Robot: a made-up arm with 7 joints.
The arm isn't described. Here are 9 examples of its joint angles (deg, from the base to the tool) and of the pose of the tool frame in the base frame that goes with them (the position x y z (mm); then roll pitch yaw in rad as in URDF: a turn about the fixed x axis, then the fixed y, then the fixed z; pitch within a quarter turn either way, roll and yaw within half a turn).
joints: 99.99 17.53 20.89 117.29 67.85 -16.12 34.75
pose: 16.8 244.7 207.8 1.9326 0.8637 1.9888
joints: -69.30 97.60 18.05 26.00 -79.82 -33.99 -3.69
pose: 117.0 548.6 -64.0 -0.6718 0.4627 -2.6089
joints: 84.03 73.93 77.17 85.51 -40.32 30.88 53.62
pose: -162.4 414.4 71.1 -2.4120 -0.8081 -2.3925
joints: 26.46 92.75 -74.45 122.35 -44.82 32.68 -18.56
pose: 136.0 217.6 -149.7 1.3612 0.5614 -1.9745
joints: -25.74 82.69 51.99 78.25 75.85 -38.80 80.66
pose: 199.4 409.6 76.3 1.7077 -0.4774 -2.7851
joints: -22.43 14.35 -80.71 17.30 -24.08 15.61 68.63
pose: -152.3 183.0 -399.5 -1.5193 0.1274 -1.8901
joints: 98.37 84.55 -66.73 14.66 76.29 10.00 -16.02
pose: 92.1 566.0 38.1 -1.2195 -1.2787 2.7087
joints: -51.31 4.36 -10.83 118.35 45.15 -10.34 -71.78
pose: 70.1 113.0 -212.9 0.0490 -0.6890 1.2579
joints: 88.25 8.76 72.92 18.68 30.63 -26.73 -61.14
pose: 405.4 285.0 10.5 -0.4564 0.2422 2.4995
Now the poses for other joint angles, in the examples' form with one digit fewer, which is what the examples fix.
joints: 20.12 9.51 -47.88 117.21 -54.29 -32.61 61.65
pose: 172 2 -49 1.059 0.151 3.110
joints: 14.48 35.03 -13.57 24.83 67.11 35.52 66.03
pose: 184 364 -315 -1.325 -0.198 0.826
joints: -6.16 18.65 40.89 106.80 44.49 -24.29 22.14
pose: 168 330 -84 -3.027 -0.642 -3.061
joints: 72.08 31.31 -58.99 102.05 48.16 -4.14 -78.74
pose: 252 46 47 -2.559 -0.864 2.908
